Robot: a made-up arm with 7 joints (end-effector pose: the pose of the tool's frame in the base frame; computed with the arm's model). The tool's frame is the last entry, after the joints. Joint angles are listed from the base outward.
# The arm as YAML. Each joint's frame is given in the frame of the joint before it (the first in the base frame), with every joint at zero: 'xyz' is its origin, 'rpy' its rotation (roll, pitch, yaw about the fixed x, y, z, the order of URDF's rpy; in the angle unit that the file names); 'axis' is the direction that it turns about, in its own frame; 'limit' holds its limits. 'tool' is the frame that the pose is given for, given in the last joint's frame.
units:
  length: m
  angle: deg
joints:
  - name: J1
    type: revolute
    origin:
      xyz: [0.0, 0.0, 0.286]
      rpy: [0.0, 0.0, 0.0]
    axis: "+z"
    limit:
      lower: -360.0
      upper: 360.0
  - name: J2
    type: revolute
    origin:
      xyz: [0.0, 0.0, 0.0]
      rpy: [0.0, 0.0, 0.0]
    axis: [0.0, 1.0, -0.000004]
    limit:
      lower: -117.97
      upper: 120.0
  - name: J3
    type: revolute
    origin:
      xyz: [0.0, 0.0, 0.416]
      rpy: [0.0, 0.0, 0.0]
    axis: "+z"
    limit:
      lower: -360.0
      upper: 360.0
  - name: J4
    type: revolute
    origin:
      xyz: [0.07, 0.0, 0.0]
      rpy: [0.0, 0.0, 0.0]
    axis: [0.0, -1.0, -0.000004]
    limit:
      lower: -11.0
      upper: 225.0
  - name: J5
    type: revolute
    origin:
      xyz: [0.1, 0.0, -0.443]
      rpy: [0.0, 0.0, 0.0]
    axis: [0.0, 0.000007, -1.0]
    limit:
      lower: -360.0
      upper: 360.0
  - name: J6
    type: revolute
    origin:
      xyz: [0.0, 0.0, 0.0]
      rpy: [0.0, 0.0, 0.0]
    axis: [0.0, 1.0, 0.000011]
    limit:
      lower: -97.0
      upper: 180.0
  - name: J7
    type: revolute
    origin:
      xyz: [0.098, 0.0, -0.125]
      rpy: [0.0, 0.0, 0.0]
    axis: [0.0, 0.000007, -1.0]
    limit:
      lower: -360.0
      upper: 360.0
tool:
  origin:
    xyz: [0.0, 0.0, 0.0]
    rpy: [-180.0, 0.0, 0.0]
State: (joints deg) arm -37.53 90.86 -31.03 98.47 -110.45 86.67 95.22
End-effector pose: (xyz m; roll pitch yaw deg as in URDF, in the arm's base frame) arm 0.2557 -0.7013 -0.1726 61.86 -0.26 -13.25
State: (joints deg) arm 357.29 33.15 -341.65 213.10 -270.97 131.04 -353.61
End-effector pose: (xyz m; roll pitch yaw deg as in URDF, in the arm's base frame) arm 0.1612 0.0646 1.0513 -171.64 -58.53 91.18
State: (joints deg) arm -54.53 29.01 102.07 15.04 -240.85 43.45 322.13
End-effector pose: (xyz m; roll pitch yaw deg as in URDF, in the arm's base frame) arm 0.1804 0.2975 0.2060 -107.33 47.72 -0.03
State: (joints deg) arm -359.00 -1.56 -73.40 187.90 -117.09 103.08 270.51
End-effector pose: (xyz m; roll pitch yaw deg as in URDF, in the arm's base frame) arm -0.1962 0.1172 1.1796 108.26 -7.22 -100.06
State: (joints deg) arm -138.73 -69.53 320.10 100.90 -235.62 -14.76 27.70
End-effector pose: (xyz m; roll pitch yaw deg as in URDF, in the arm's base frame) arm -0.0218 0.5943 0.8409 41.15 38.38 -161.53
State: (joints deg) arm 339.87 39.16 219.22 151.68 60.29 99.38 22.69
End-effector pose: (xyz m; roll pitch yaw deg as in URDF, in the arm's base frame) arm 0.3239 -0.4132 1.0676 -168.30 -61.95 -125.21
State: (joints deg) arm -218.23 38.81 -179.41 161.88 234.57 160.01 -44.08
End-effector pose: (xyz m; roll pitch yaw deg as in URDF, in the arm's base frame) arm -0.4597 0.2225 0.9277 -172.93 -17.33 -123.12
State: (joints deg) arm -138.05 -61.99 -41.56 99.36 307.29 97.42 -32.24
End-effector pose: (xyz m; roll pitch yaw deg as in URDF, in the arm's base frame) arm -0.1007 0.5400 0.8517 160.17 -35.07 -169.34
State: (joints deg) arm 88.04 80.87 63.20 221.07 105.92 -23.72 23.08
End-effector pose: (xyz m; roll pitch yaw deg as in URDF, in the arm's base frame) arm 0.3690 0.7406 0.4299 88.48 65.81 137.08
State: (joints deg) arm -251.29 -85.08 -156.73 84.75 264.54 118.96 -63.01
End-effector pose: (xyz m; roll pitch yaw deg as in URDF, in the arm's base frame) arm 0.2401 -0.4827 -0.2341 -83.27 29.07 118.85
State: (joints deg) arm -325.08 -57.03 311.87 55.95 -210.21 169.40 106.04
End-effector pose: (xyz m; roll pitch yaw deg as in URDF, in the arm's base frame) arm 0.0612 -0.3297 0.7982 -88.68 7.10 88.06
